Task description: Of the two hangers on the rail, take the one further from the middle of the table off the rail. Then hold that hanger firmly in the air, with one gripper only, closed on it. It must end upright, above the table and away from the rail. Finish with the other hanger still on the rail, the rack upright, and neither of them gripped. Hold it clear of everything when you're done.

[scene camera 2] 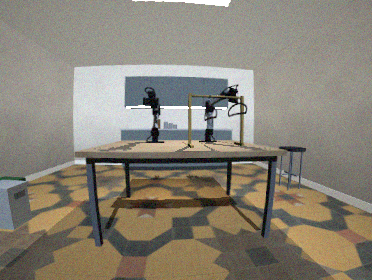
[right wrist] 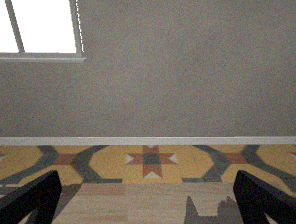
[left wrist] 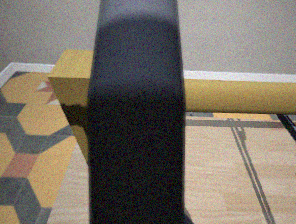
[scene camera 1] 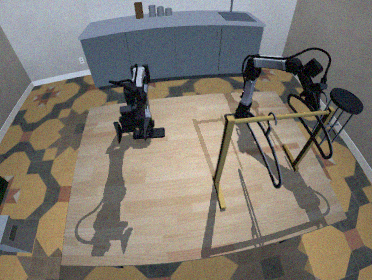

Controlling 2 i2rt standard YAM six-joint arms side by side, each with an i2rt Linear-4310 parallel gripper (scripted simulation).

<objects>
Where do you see a black hanger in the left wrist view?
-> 136, 105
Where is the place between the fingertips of my right gripper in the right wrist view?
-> At 147, 179
</objects>
